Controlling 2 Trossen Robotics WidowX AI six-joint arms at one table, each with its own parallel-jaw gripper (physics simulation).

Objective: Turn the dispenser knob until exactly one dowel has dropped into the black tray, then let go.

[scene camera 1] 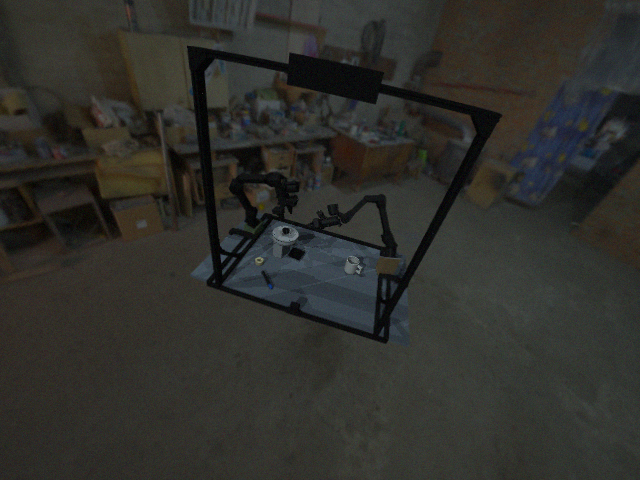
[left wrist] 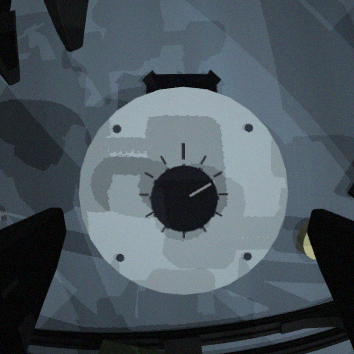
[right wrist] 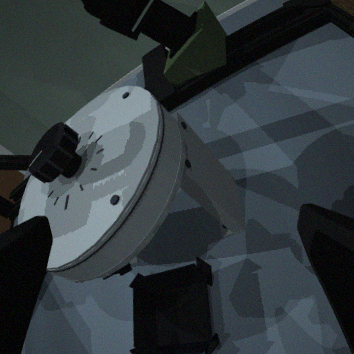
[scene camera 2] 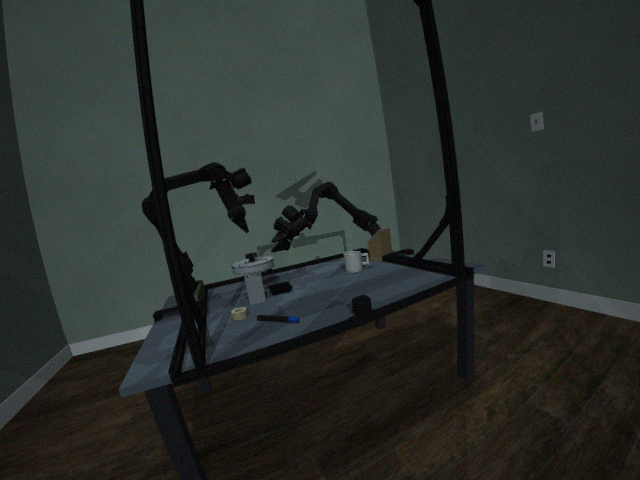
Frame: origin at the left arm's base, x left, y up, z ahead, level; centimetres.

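Seen in the pictures: left gripper, between the fingertips: [scene camera 1: 287, 217] [left wrist: 190, 222] [scene camera 2: 247, 231]; right gripper, between the fingertips: [scene camera 1: 306, 226] [left wrist: 39, 68] [right wrist: 175, 224] [scene camera 2: 271, 247]; left arm's base, origin of its link: [scene camera 1: 253, 223] [right wrist: 183, 34]; right arm's base, origin of its link: [scene camera 1: 390, 257] [scene camera 2: 378, 234].
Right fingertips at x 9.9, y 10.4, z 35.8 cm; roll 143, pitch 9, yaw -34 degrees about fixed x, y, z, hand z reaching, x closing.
Pixels of each thing's top centre, then the offset from my right fingertips to it. "spot": a spot on its surface instead.
- white dispenser, centre of its top: [left wrist: 183, 194] [right wrist: 71, 165] [scene camera 2: 252, 260] [scene camera 1: 285, 233] dx -12.1, dy -2.5, dz -7.3 cm
- black tray, centre of its top: [right wrist: 167, 312] [left wrist: 181, 106] [scene camera 2: 279, 285] [scene camera 1: 296, 252] dx -10.4, dy -14.7, dz +1.5 cm
- cream tape ring, centre of its top: [left wrist: 319, 241] [scene camera 2: 238, 310] [scene camera 1: 259, 259] dx -31.0, dy -14.6, dz -11.5 cm
- dark marker with a blue end, centre of its top: [scene camera 2: 277, 316] [scene camera 1: 267, 278] dx -39.0, dy -15.5, dz +1.4 cm
- white mug, a spot on its surface: [scene camera 2: 353, 261] spot: dx -2.3, dy -11.8, dz +34.7 cm
The white dispenser [scene camera 1: 279, 250] [scene camera 2: 255, 288] [left wrist: 255, 200] [right wrist: 135, 235] stands upright on the table. Its black knob [scene camera 1: 285, 230] [scene camera 2: 251, 256] [left wrist: 172, 205] [right wrist: 52, 152] sits on the round top; in the left wrist view its white line points up and right. The black tray [scene camera 1: 296, 253] [scene camera 2: 280, 288] [left wrist: 182, 81] [right wrist: 172, 310] lies beside the dispenser's base; I see no dowel in it, but its inside is dark. My left gripper [scene camera 1: 288, 209] [scene camera 2: 247, 230] [left wrist: 190, 222] is open above the knob, not touching it. My right gripper [scene camera 1: 311, 224] [scene camera 2: 275, 246] [right wrist: 175, 224] is open, raised beyond the tray.
A cream tape ring [scene camera 1: 259, 261] [scene camera 2: 239, 313] [left wrist: 310, 248] and a dark marker with a blue end [scene camera 1: 267, 279] [scene camera 2: 277, 318] lie near the dispenser. A white mug [scene camera 1: 352, 265] [scene camera 2: 353, 261] and a tan block [scene camera 1: 387, 266] [scene camera 2: 380, 244] stand at the right. Black frame posts [scene camera 1: 206, 170] [scene camera 2: 442, 113] rise around the table.
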